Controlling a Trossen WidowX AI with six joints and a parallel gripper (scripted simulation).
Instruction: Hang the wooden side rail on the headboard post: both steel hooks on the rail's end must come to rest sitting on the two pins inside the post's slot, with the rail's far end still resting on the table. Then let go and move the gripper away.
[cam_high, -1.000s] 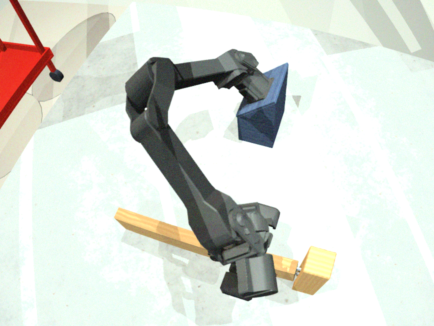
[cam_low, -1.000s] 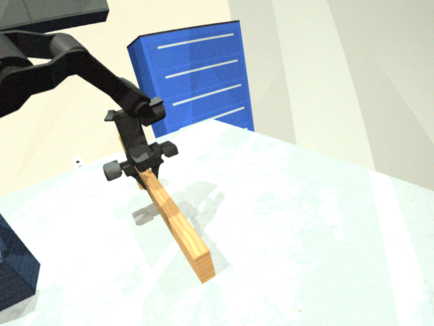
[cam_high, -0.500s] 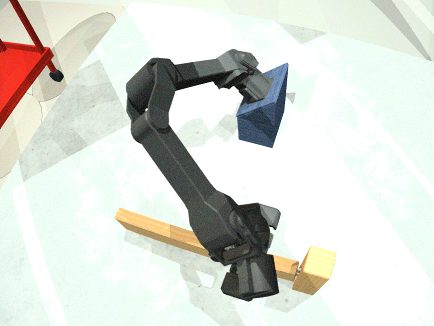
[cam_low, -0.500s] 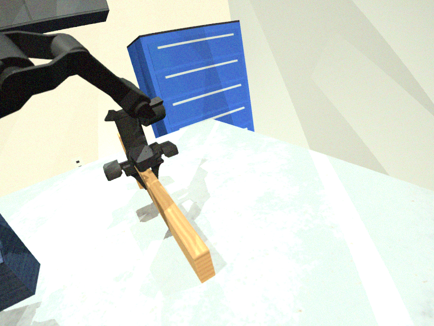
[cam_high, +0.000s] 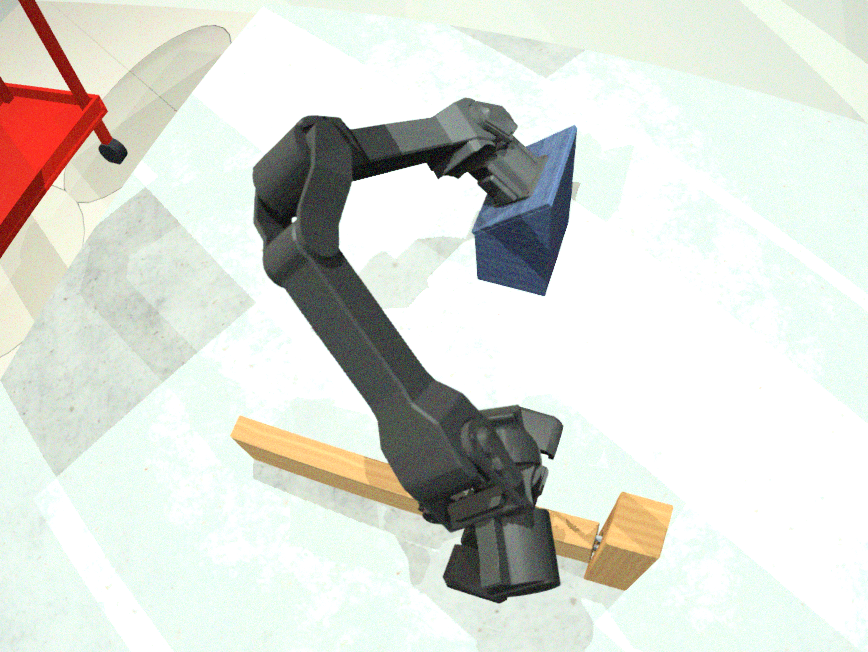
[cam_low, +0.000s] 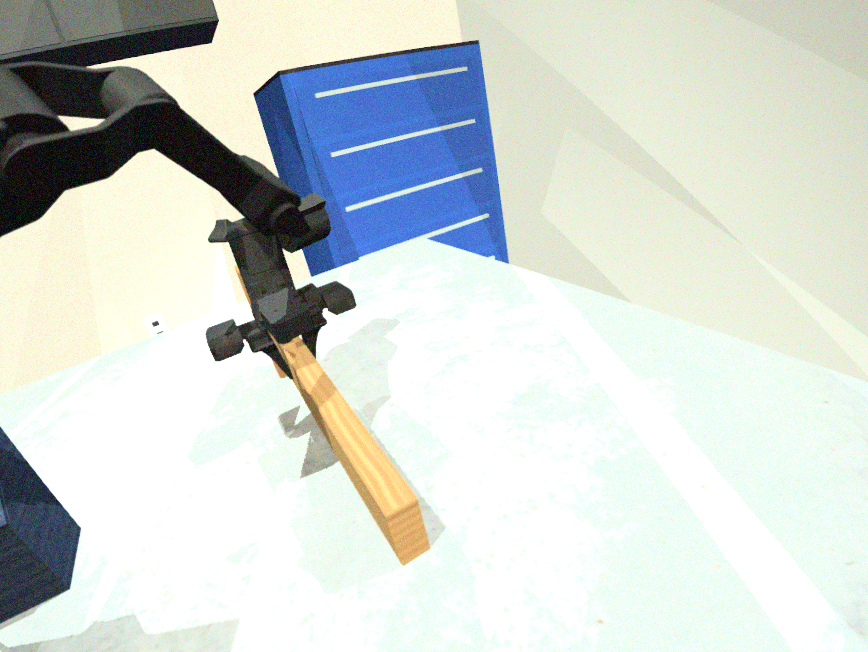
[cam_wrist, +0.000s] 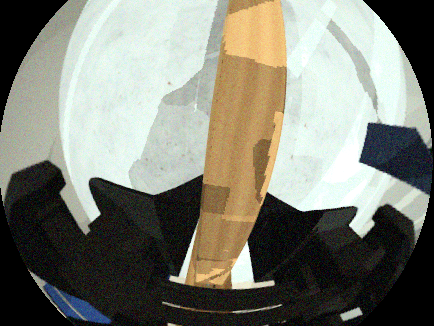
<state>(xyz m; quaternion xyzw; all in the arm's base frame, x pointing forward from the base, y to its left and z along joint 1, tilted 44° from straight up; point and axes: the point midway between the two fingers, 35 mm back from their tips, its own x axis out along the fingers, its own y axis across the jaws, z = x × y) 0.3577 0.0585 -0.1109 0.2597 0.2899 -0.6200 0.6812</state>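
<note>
My gripper tip is now 12 cm to the right of the wooden headboard post, 4 cm below it and 1 cm past it.
</note>
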